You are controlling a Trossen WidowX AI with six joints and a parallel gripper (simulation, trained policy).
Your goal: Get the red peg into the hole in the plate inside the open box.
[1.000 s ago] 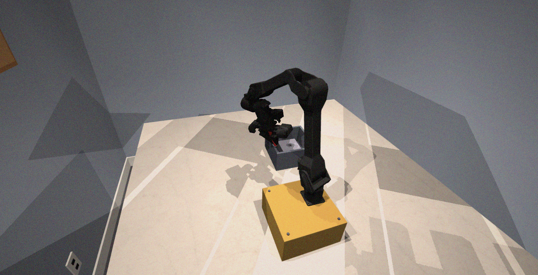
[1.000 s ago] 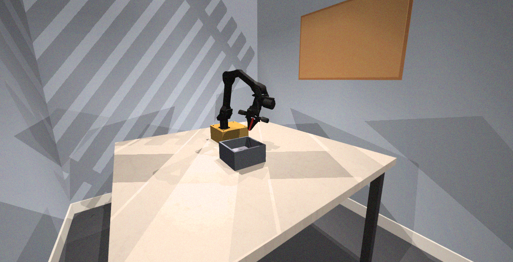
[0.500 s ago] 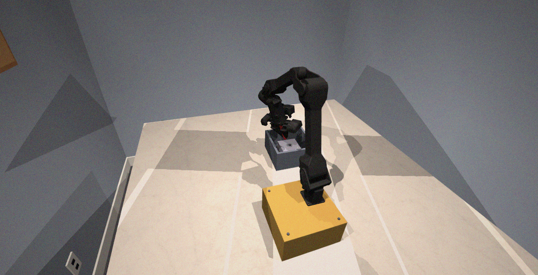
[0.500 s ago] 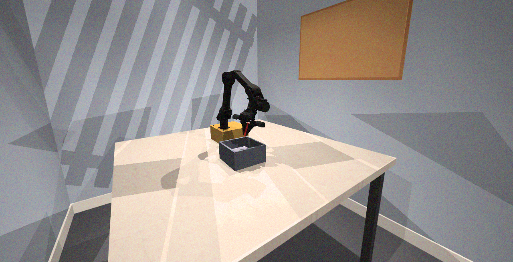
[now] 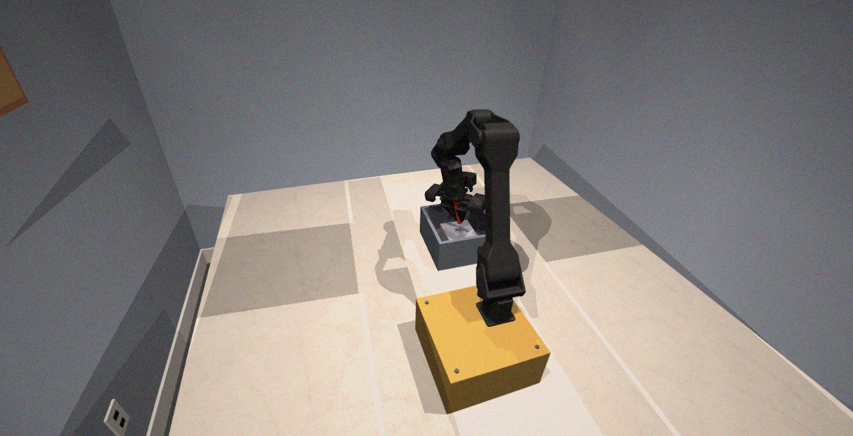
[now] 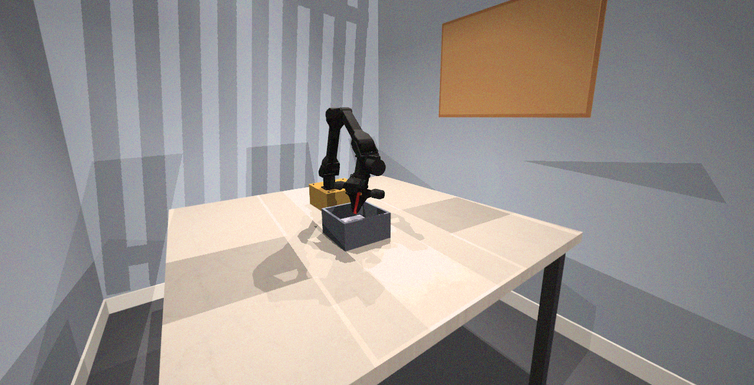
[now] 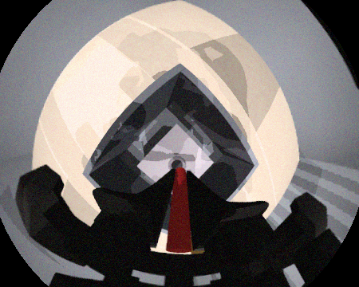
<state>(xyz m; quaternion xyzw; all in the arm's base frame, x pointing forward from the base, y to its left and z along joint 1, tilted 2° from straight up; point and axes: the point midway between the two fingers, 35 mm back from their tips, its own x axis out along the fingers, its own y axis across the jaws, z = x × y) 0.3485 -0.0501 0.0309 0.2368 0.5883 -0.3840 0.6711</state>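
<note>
Now: the red peg 30 mm above my gripper tip and 10 mm to the left of it. The rest, counted from my gripper tip: pale plate: 50 mm below; then dark grey box: 70 mm below.
</note>
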